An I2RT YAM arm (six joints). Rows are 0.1 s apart.
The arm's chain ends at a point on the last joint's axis. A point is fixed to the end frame.
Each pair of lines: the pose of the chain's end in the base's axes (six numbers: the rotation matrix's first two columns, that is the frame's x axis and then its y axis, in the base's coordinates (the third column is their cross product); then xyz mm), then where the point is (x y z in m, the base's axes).
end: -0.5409 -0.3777 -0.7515 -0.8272 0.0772 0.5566 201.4 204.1 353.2
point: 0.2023 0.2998 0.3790
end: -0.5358 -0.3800 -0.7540 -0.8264 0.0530 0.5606 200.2 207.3 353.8
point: 0.1992 0.3026 0.3807
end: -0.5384 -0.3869 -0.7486 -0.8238 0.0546 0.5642 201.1 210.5 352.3
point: 0.1999 0.3060 0.3786
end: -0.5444 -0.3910 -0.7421 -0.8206 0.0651 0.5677 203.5 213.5 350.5
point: 0.2030 0.3093 0.3758
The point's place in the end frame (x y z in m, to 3 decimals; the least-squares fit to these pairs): -0.056 0.021 0.079
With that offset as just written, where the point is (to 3 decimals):
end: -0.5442 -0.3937 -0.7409 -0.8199 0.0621 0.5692 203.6 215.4 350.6
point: 0.203 0.311 0.376
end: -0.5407 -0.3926 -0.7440 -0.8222 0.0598 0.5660 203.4 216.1 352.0
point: 0.202 0.312 0.377
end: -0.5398 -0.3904 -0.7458 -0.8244 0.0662 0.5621 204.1 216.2 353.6
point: 0.204 0.312 0.379
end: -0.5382 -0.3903 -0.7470 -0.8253 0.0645 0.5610 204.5 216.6 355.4
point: 0.204 0.312 0.381
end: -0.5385 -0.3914 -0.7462 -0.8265 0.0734 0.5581 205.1 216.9 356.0
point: 0.205 0.313 0.381
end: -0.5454 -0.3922 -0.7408 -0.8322 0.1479 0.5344 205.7 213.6 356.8
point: 0.211 0.310 0.377
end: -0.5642 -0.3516 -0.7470 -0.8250 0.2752 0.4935 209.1 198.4 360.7
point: 0.226 0.295 0.378
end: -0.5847 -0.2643 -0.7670 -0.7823 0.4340 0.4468 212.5 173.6 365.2
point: 0.246 0.266 0.381
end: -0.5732 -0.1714 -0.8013 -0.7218 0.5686 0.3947 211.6 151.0 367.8
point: 0.259 0.236 0.385
